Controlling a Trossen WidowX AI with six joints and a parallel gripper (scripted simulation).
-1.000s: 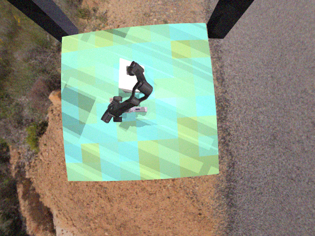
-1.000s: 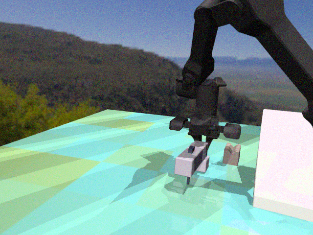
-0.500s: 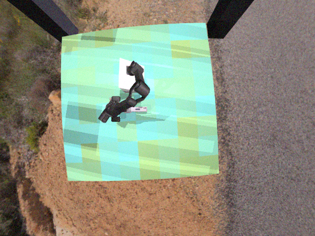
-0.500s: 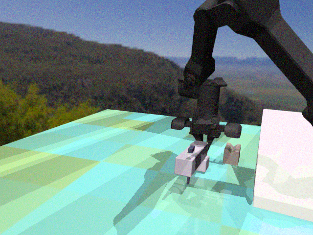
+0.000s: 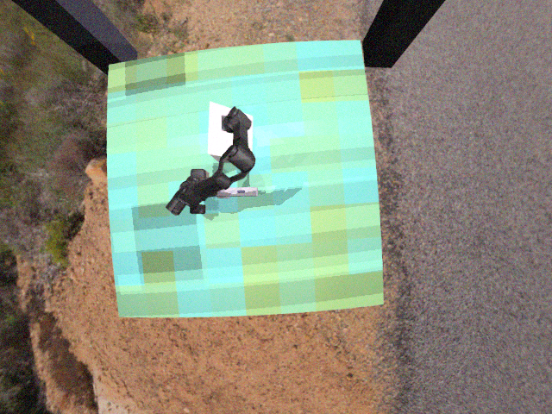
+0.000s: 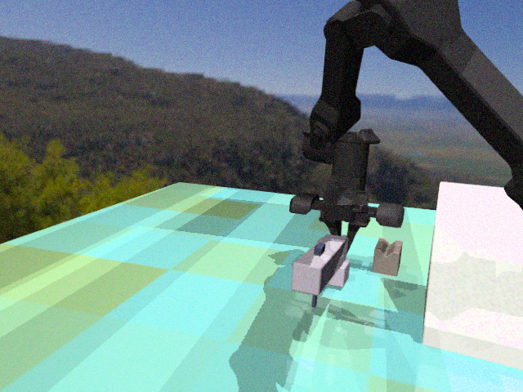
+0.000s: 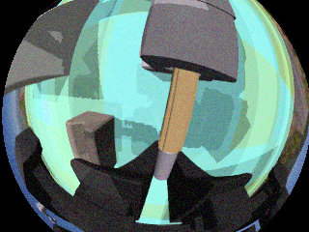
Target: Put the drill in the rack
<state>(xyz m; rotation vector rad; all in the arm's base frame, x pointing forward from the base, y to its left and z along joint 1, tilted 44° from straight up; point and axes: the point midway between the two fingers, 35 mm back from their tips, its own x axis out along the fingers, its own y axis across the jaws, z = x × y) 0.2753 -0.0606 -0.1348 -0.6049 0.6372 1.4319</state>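
Now: the drill 50 mm to the left of my gripper tip and 40 mm above it. From my gripper tip the other things lie so: dark key (10 mm ahead, 180 mm to the left, 40 mm above); block (150 mm to the left, 40 mm above); brown notched rack (80 mm behind, 10 mm to the right, 10 mm above).
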